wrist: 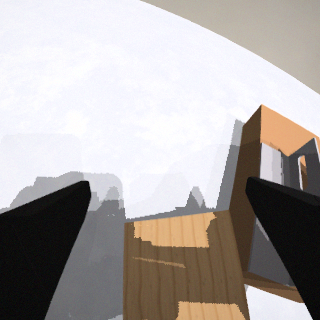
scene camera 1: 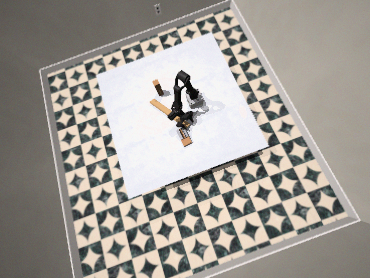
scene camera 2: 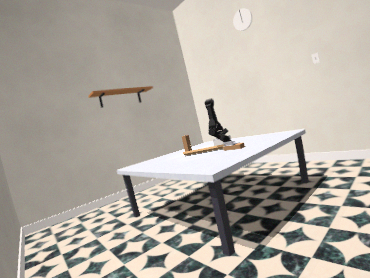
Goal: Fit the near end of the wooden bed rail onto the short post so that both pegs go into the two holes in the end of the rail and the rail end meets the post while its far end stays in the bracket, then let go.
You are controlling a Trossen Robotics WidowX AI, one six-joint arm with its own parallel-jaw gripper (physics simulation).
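Frame: origin at the arm's base, x ahead, y left, z up, level; centimetres.
Seen in the pictures: gripper, fingertip midpoint: (wrist: 169, 186) (scene camera 1: 190, 126); arm's base, link origin: (scene camera 1: 193, 96).
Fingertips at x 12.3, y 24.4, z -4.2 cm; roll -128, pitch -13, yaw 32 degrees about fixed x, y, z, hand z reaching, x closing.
Offsets run from my fingertips to a thing's top centre. Level surfaces: height alone.
The wooden rail {dx +13.7, dy -19.1, dz +0.6 cm} (scene camera 1: 161, 106) (scene camera 2: 202, 150) (wrist: 167, 280) lies on the table with its broad face up. In the wrist view its end is beside the dark wooden side of a low block {dx +8.5, dy +6.8, dz -0.2 cm} (scene camera 1: 187, 142) (scene camera 2: 234, 146) (wrist: 282, 127), which has grey slotted metal plates; whether they touch is unclear. A short wooden block {dx +15.5, dy -42.6, dz +14.2 cm} (scene camera 1: 158, 88) (scene camera 2: 186, 143) stands upright near the rail's other end. I cannot tell pegs or holes. My gripper (scene camera 1: 185, 122) (scene camera 2: 228, 141) (wrist: 169, 186) is open, over the rail end near the low block. Nothing is between its fingers. The arm partly hides this rail end in scene camera 1.
The white table {dz -3.8 cm} (scene camera 1: 150, 170) (scene camera 2: 165, 172) carries everything. The black arm (scene camera 1: 183, 77) (scene camera 2: 210, 104) rises beside the rail. The table edge lies beyond the low block. A wall shelf (scene camera 2: 121, 92) hangs away from the table.
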